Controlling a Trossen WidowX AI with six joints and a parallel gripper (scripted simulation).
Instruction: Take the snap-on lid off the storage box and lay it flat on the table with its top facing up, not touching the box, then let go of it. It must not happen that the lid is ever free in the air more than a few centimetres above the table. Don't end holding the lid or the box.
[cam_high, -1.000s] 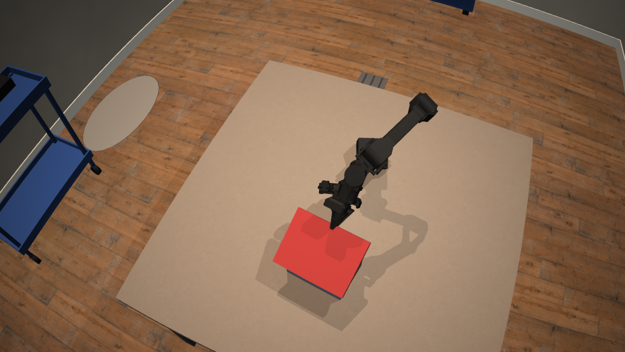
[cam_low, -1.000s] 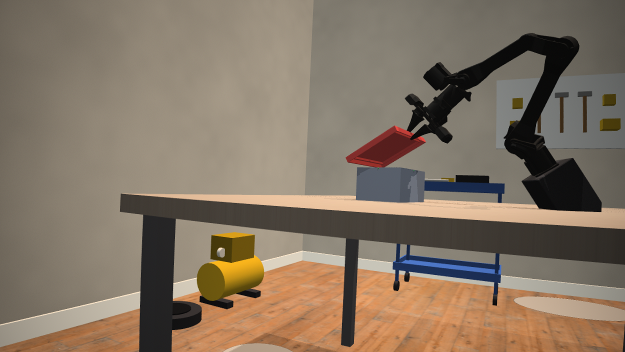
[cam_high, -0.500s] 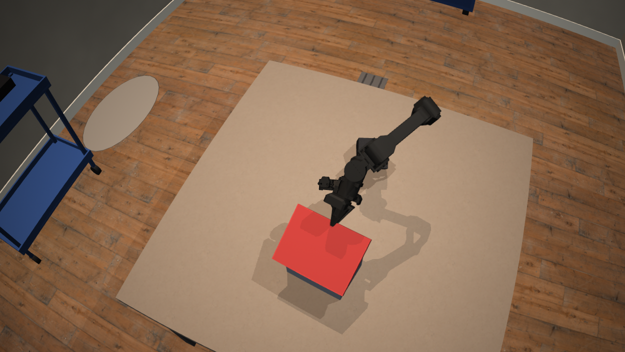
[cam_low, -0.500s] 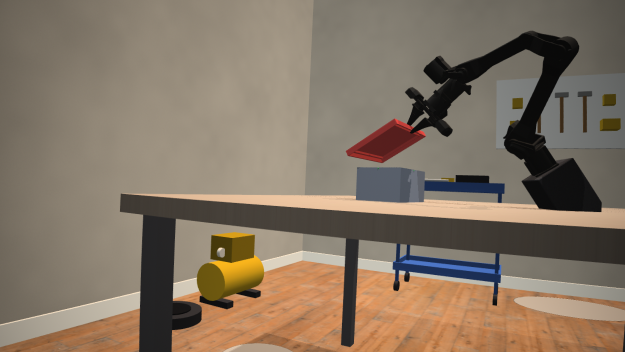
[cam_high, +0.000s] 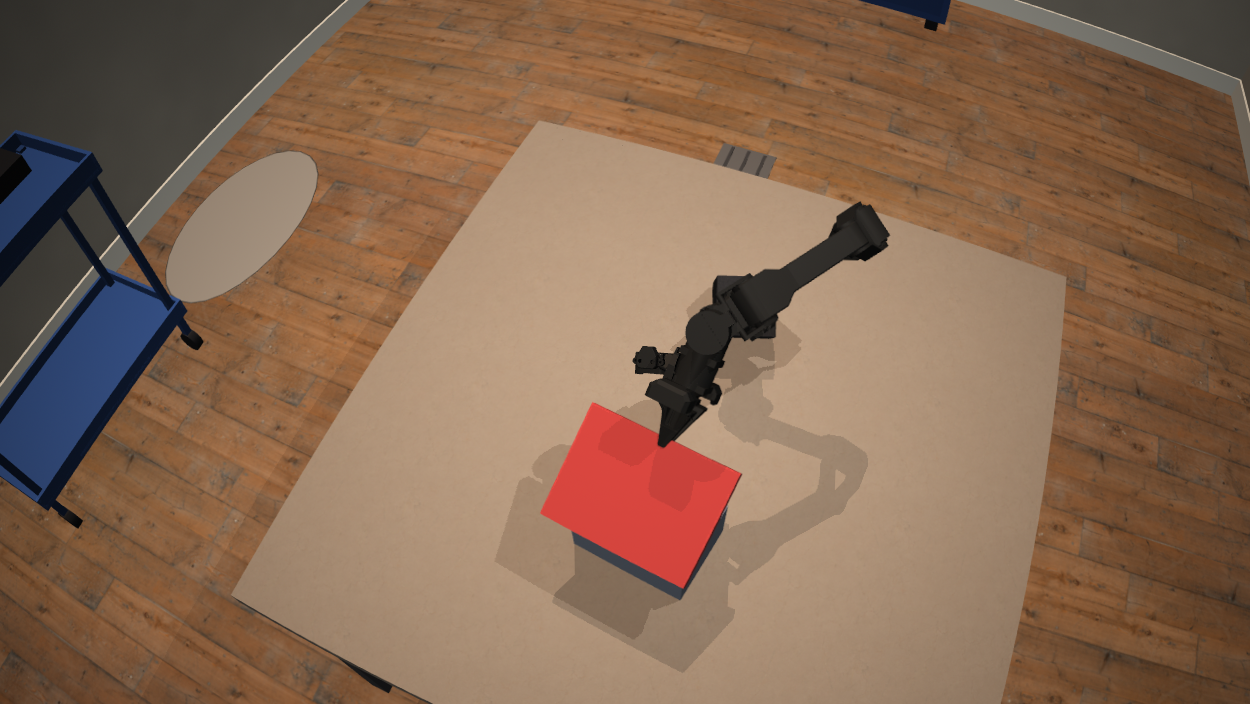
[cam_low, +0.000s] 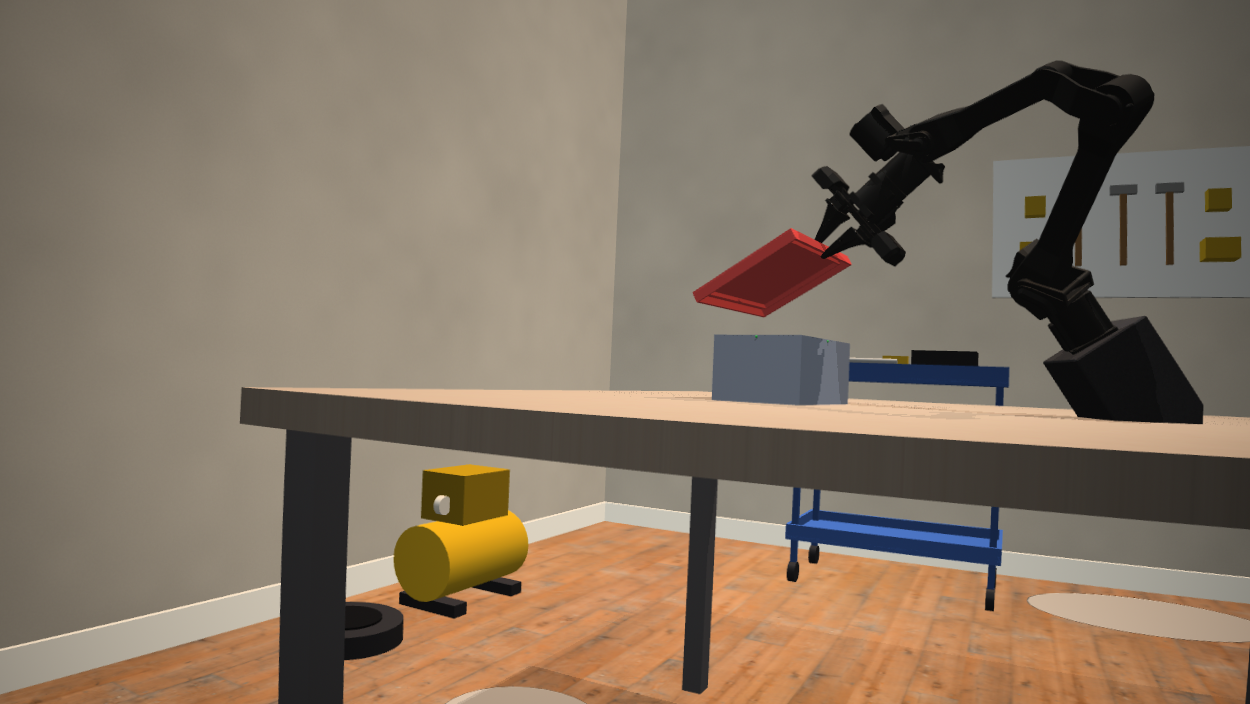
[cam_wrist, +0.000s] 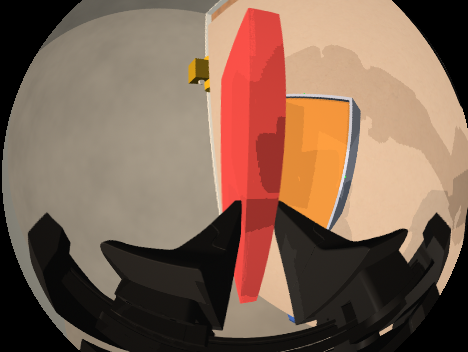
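The red lid is 10 cm ahead of my hand, 6 cm below it and 1 cm to the right of it. From my hand the other things lie so: storage box: 21 cm below, 8 cm ahead.
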